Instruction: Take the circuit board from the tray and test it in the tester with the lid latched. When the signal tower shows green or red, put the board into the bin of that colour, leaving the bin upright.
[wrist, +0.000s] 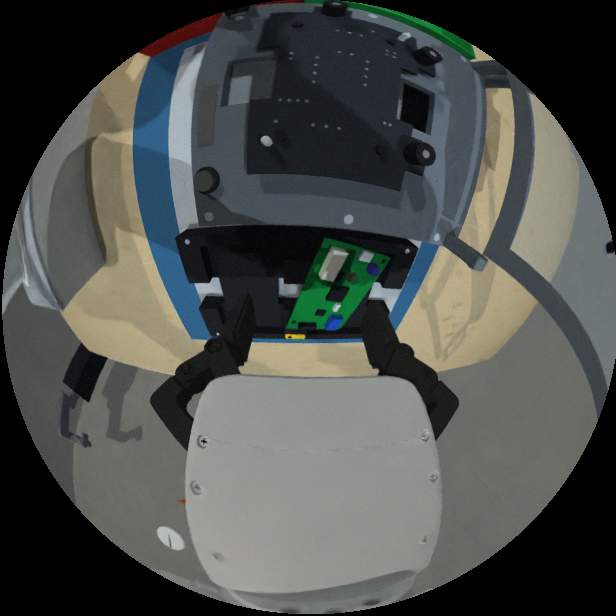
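The green circuit board (337, 283) lies tilted in a black recessed fixture (258, 258) on a blue-edged base (154, 189). Behind it rises a grey plate with a dark panel dotted with small white pins (333, 109); it looks like a raised tester lid, but I cannot tell for sure. My gripper (310, 319) is open, its two black fingers spread wide. The board's near end sits between the fingertips, closer to the right finger, and neither finger clearly touches it. The signal tower is not in view.
A strip of the red bin (175, 39) shows at the top left edge and a strip of the green bin (428, 25) at the top right. A grey handle or bar (466, 252) sticks out at the plate's right corner. The base stands on a tan table.
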